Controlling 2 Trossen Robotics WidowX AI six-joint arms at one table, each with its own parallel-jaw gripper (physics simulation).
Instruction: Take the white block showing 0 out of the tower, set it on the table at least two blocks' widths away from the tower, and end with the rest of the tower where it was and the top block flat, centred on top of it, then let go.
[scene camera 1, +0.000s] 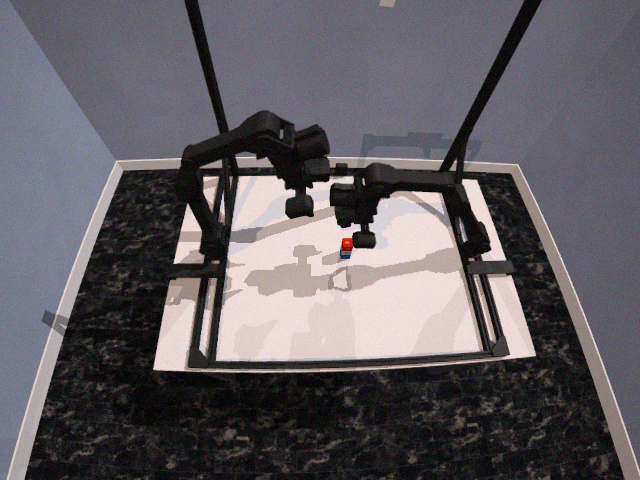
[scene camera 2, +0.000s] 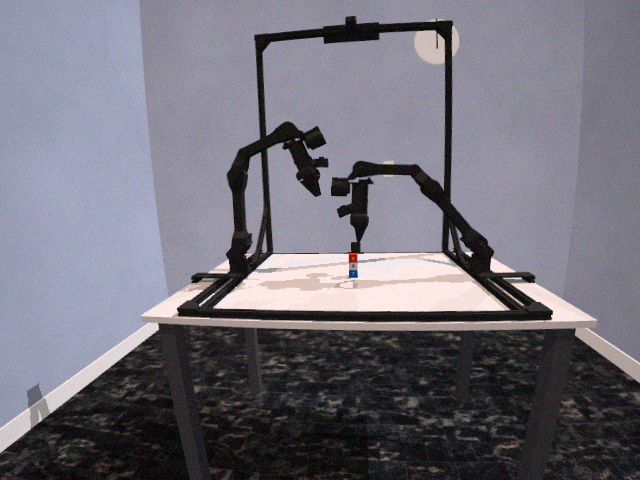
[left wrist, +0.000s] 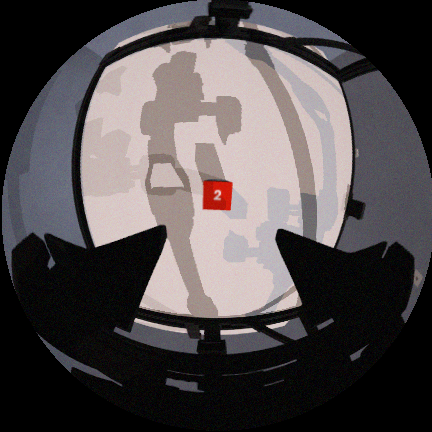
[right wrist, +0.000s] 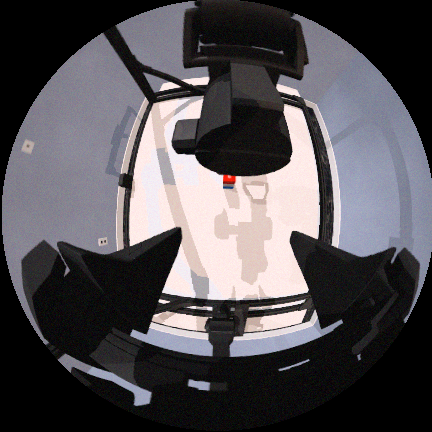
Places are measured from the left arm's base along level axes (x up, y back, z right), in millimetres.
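Pixels of known places: left gripper, between the fingertips: (scene camera 1: 356, 233) (scene camera 2: 358, 239) (left wrist: 222, 232); right gripper, between the fingertips: (scene camera 1: 311, 201) (scene camera 2: 318, 195) (right wrist: 237, 234); left arm's base, origin of its link: (scene camera 1: 470, 250) (scene camera 2: 480, 270) (left wrist: 211, 326); right arm's base, origin of its link: (scene camera 1: 215, 251) (scene camera 2: 238, 271) (right wrist: 220, 310).
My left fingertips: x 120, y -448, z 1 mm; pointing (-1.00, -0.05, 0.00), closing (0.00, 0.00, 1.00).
For each thing: its top centre in the pictures, then the offset to it from my left fingertips. "pt": a spot on its surface instead. Level surfaces: height alone.
- white block, centre of its top: (scene camera 1: 346, 246) (scene camera 2: 353, 261) dy -20, dx -81, dz -4 mm
- blue block, centre of its top: (right wrist: 228, 180) (scene camera 1: 345, 250) (scene camera 2: 353, 268) dy -20, dx -110, dz -4 mm
- white table, height of its surface: dx -139 mm
- black frame, a spot on its surface: (scene camera 2: 361, 315) pt dy +3, dx -122, dz -381 mm
A three-block tower stands upright on the table. Its top red block (scene camera 1: 347, 242) (scene camera 2: 353, 257) (left wrist: 217, 195) (right wrist: 229, 179) shows a 2 in the left wrist view and lies flat. The white block (scene camera 1: 346, 251) (scene camera 2: 353, 266) is in the middle; its digit is too small to read surely. The blue block (scene camera 1: 345, 256) (scene camera 2: 353, 273) (right wrist: 228, 187) is at the bottom. My left gripper (scene camera 2: 360, 240) (left wrist: 222, 232) is open, empty and pointing down, above and close to the tower. My right gripper (scene camera 2: 318, 194) (right wrist: 237, 234) is open and empty, higher up and to the left in scene camera 2.
The white table (scene camera 1: 279, 330) (scene camera 2: 413, 299) carries a black frame (scene camera 1: 336, 361) (scene camera 2: 361, 315) along its edges. Posts rise at the back to an overhead bar (scene camera 2: 305, 34). The left arm (scene camera 2: 392, 168) reaches in from the picture's right and covers part of the table in the right wrist view.
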